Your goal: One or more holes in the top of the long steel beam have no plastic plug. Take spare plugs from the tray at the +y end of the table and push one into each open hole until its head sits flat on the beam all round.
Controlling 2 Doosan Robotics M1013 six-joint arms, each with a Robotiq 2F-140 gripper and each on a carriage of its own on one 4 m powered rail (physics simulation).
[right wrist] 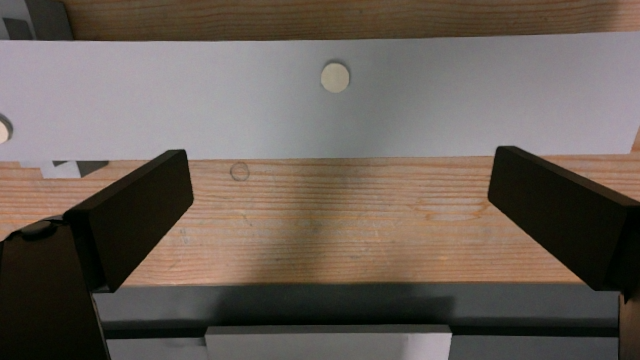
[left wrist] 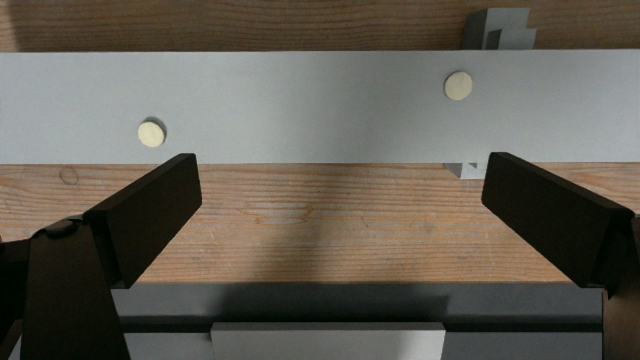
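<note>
The long steel beam (left wrist: pixel 300 107) (right wrist: pixel 225 100) runs across both views. In the left wrist view a cream plug head (left wrist: pixel 151 134) shows at left near the beam's lower edge, and another plug head (left wrist: pixel 458 86) at right near its upper edge. In the right wrist view a plug head (right wrist: pixel 335 77) sits near the middle, and part of another plug head (right wrist: pixel 4 130) shows at the left border. My left gripper (left wrist: pixel 341 177) and my right gripper (right wrist: pixel 339 174) are open and empty, over the table beside the beam. No open hole and no tray show.
Grey support brackets (left wrist: pixel 507 20) (right wrist: pixel 50 20) stick out from under the beam. The wooden table (left wrist: pixel 350 240) (right wrist: pixel 350 240) ends at a straight edge, with grey rail parts (left wrist: pixel 327 345) (right wrist: pixel 327 345) beyond it. The beam's end shows at right in the right wrist view.
</note>
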